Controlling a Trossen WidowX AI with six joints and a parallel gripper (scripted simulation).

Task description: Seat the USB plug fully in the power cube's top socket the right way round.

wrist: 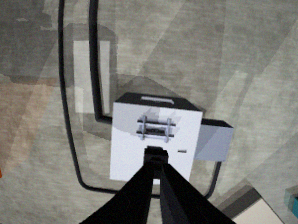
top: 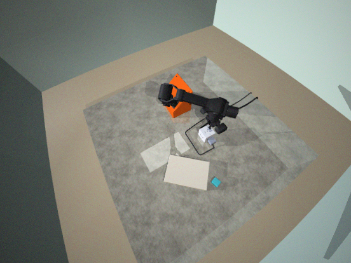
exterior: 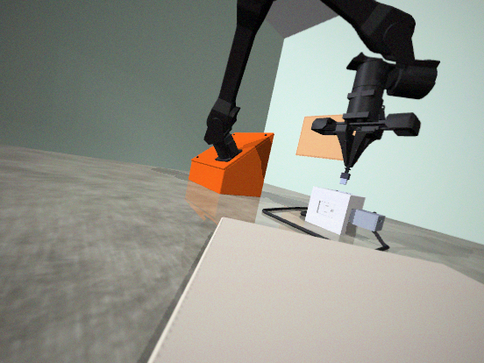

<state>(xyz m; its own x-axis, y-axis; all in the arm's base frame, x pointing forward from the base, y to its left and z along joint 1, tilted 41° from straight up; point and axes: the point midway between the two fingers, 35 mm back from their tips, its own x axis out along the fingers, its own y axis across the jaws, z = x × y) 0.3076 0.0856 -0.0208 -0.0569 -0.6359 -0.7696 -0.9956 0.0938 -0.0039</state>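
Right now the USB plug is 2 cm below my gripper tip. The rest, counted from my gripper tip: teal cube (28 cm ahead, 16 cm to the right, 12 cm below); then flat beige box (27 cm to the right, 13 cm ahead, 12 cm below).
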